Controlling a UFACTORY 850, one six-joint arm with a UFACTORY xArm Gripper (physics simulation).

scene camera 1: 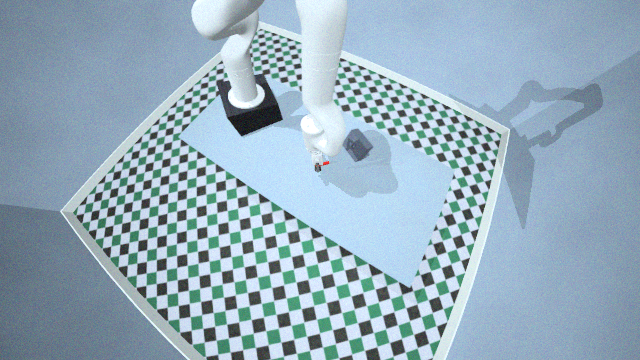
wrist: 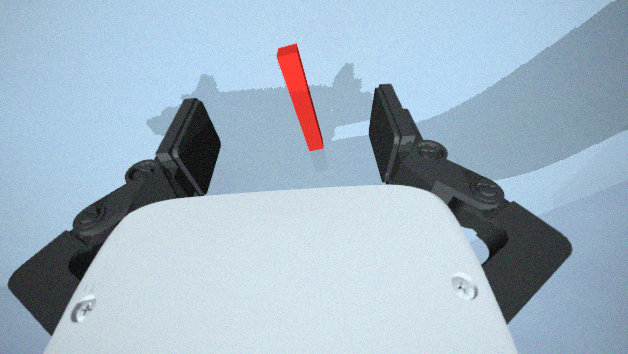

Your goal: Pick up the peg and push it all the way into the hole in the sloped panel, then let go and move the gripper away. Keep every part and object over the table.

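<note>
The red peg (scene camera 1: 325,163) (wrist: 302,100) is a slim square bar lying on the light blue table top. My gripper (scene camera 1: 318,168) (wrist: 291,115) is open and holds nothing. In the wrist view the peg shows in the gap between the two spread black fingers, running roughly lengthwise, with its far end beyond the fingertips. In the scene view the gripper partly hides the peg; the height between them is hard to tell. The grey block with the sloped panel (scene camera 1: 358,145) stands to the right of the gripper in the scene view. The panel does not show in the wrist view.
The light blue table top (scene camera 1: 380,235) lies on a green, black and white checkered floor (scene camera 1: 240,285) with a pale low wall around it. The black robot base (scene camera 1: 254,120) stands at the upper left. The arm's shadow falls around the panel and the peg.
</note>
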